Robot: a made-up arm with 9 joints.
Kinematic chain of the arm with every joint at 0, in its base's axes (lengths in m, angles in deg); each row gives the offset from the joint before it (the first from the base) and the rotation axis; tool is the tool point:
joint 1: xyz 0 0 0.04 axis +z
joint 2: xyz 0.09 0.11 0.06 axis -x
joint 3: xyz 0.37 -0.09 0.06 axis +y
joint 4: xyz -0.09 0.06 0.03 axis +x
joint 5: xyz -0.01 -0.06 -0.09 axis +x
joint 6: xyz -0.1 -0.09 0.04 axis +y
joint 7: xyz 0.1 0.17 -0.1 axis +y
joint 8: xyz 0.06 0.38 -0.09 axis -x
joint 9: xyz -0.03 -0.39 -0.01 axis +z
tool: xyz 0 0.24 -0.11
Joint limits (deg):
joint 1: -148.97..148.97
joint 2: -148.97..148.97
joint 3: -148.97..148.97
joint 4: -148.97..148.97
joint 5: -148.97..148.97
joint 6: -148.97..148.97
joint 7: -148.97..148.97
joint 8: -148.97..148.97
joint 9: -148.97..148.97
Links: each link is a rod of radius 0.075 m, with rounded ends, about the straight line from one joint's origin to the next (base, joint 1, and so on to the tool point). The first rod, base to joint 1, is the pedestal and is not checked.
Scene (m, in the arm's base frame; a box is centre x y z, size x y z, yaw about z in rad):
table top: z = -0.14
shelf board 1: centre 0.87 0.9 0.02 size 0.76 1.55 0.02 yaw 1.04
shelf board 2: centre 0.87 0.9 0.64 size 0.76 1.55 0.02 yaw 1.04
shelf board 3: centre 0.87 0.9 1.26 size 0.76 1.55 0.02 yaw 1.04
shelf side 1: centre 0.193 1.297 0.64 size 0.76 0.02 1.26 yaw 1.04
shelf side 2: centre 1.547 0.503 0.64 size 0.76 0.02 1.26 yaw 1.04
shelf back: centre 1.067 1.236 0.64 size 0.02 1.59 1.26 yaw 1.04
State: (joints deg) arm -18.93 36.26 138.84 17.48 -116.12 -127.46 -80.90 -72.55 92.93
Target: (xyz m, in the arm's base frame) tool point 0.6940 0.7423 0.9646
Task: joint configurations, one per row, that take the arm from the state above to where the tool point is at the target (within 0.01 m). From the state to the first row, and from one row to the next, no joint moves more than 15 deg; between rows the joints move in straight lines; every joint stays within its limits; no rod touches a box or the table.
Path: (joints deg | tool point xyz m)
1: -30.34 31.58 136.97 10.50 -118.84 -116.38 -71.79 -60.74 88.56 | 0.4238 0.6579 0.3210
2: -41.75 26.90 135.11 3.53 -121.57 -105.30 -62.68 -48.93 84.20 | 0.2775 0.4312 0.3090
3: -35.71 20.80 139.35 1.82 -125.66 -119.05 -73.57 -59.14 89.21 | 0.3735 0.4893 0.6249
4: -29.67 14.69 143.59 0.11 -129.76 -132.79 -84.47 -69.35 94.21 | 0.4628 0.3484 0.9646
5: -19.65 21.51 146.28 5.41 -128.13 -140.21 -89.10 -78.84 101.41 | 0.6096 0.5348 0.9838
6: -9.62 28.32 148.97 10.72 -126.51 -147.64 -93.72 -88.33 108.61 | 0.6940 0.7423 0.9647

